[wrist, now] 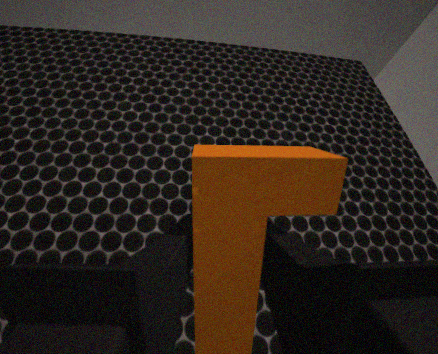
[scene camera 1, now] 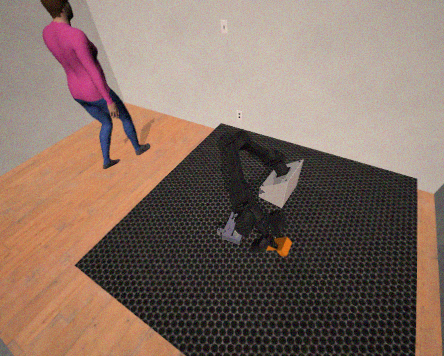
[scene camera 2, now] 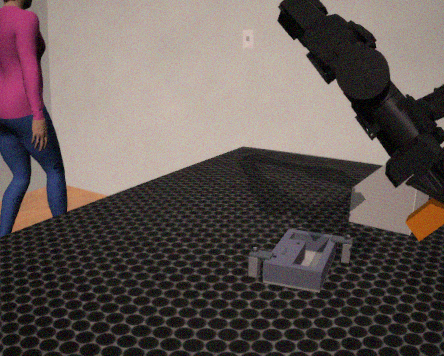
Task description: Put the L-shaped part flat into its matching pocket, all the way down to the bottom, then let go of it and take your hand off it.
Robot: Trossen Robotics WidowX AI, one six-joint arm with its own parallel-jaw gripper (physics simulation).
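The orange L-shaped part [scene camera 1: 284, 247] [scene camera 2: 426, 220] [wrist: 227, 200] is held in the air, right of the pocket. In the wrist view its long leg runs down between the fingers and its short leg points right. My gripper [wrist: 222, 221] is shut on the long leg. In scene camera 2 the part looks tilted and is cut off by the right edge. The lavender block with the pocket [scene camera 1: 230, 237] [scene camera 2: 291, 276] lies on the mat, and its recess faces up, with a pale bottom. The arm partly covers it in scene camera 1. The block does not show in the wrist view.
A light grey wedge-shaped box [scene camera 1: 281, 192] [scene camera 2: 382, 207] stands behind the part, beside the arm. Small grey brackets stick out from two sides of the pocket block. A black honeycomb-patterned mat [scene camera 1: 325, 300] [scene camera 2: 150, 310] lies underneath. A person in pink [scene camera 1: 80, 65] [scene camera 2: 20, 70] stands at the left.
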